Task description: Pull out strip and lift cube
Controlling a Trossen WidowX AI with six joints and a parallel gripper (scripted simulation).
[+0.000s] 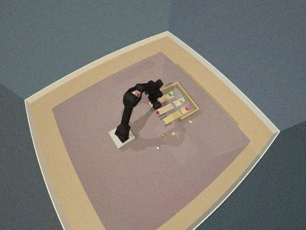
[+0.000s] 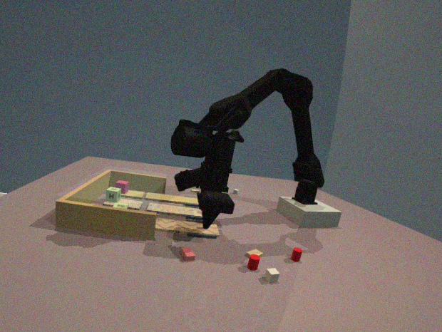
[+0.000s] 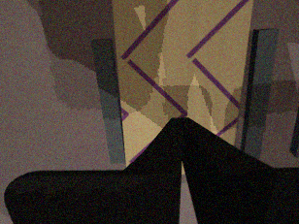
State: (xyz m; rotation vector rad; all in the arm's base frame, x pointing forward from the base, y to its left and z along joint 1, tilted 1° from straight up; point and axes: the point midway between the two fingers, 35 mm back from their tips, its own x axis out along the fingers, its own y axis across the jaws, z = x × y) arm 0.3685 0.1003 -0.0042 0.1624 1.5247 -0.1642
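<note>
The pink block is 100 mm to the left of my gripper tip and 60 mm ahead of it.
</note>
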